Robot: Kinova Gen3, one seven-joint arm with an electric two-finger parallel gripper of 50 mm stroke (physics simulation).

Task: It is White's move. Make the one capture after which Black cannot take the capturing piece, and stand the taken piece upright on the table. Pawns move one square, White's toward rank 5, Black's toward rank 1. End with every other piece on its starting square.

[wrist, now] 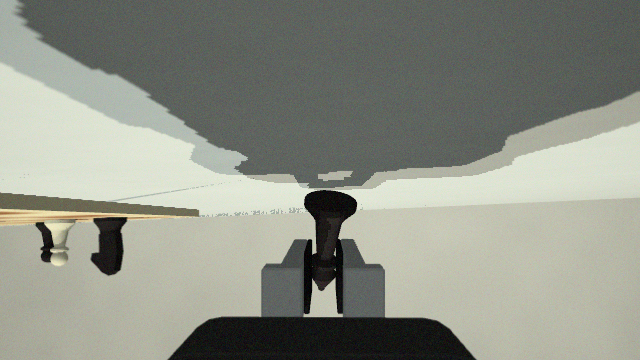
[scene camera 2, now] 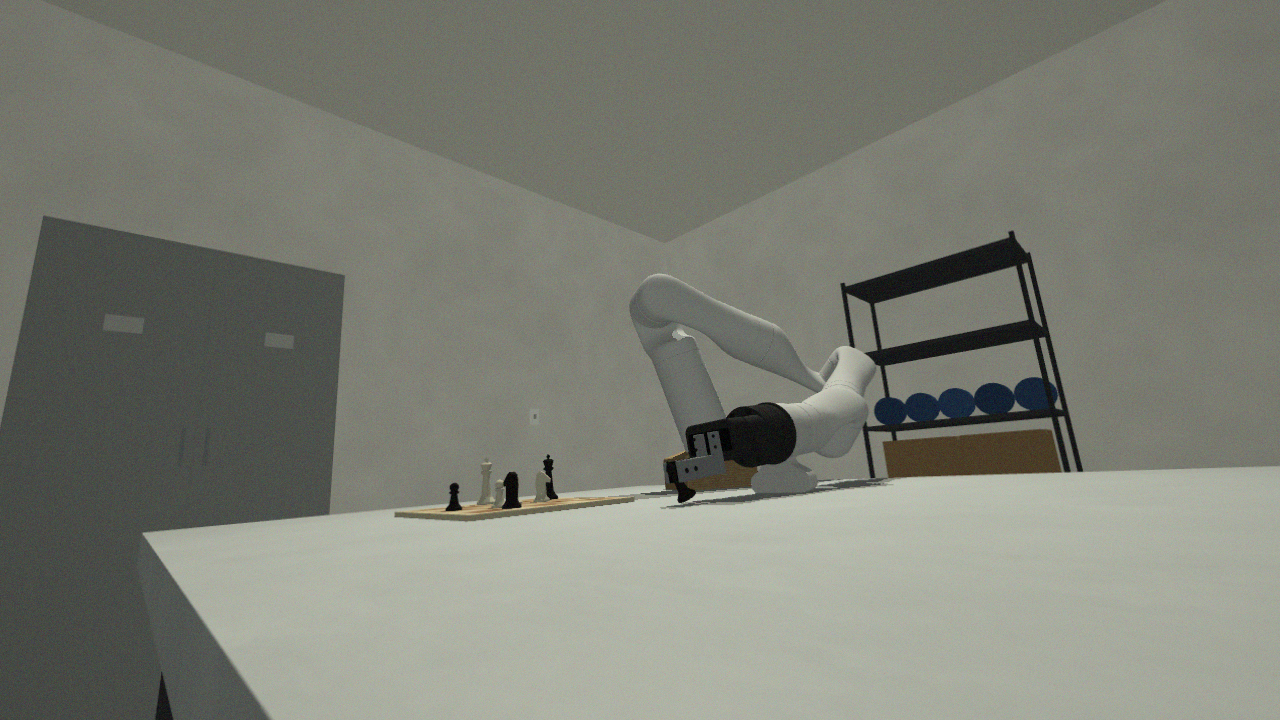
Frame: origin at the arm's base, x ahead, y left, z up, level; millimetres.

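Where they show: gripper, between the fingertips: (wrist: pixel 323 264) (scene camera 2: pixel 672 472).
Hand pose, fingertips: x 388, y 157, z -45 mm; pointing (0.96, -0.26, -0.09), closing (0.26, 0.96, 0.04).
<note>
Things, the pixels of their top centre, and the offset from my fingertips. Level surfaces: height alone.
- bishop, centre of its top: (wrist: pixel 327 294) (scene camera 2: pixel 675 460) dx -5, dy +2, dz +12 mm
- chessboard, centre of its top: (scene camera 2: pixel 514 504) dx +12, dy -234, dz -28 mm
- black pawn, centre of its top: (wrist: pixel 48 262) (scene camera 2: pixel 454 482) dx +88, dy -251, dz +4 mm
- white king, centre of its top: (scene camera 2: pixel 486 457) dx -4, dy -310, dz +36 mm
- small white pawn, centre of its top: (wrist: pixel 59 265) (scene camera 2: pixel 499 479) dx +57, dy -207, dz +4 mm
- black knight, centre of its top: (wrist: pixel 108 275) (scene camera 2: pixel 511 472) dx +67, dy -174, dz +12 mm
- white knight, centre of its top: (scene camera 2: pixel 541 471) dx -28, dy -224, dz +12 mm
- white table, height of its surface: dz -34 mm
My gripper (scene camera 2: pixel 677 469) (wrist: pixel 323 264) is shut on a black piece with a pointed head, likely a bishop (scene camera 2: pixel 684 491) (wrist: pixel 327 227). It holds the piece by its upper part, base down and leaning in the scene view, close over the table right of the board; contact is unclear. On the chessboard (scene camera 2: pixel 429 515) (wrist: pixel 100 204) stand a black pawn (scene camera 2: pixel 453 497), a white king (scene camera 2: pixel 486 481), a small white pawn (scene camera 2: pixel 499 495) (wrist: pixel 59 234), a black knight (scene camera 2: pixel 511 491) (wrist: pixel 111 247), a white knight (scene camera 2: pixel 540 487) and a black king (scene camera 2: pixel 550 479).
A brown box (scene camera 2: pixel 738 477) stands on the white table (scene camera 2: pixel 671 608) behind the gripper, beside the arm's base. The arm's shadow falls over the table. A shelf rack (scene camera 2: pixel 939 270) with blue round things and a grey cabinet (scene camera 2: pixel 179 376) stand beyond the table.
</note>
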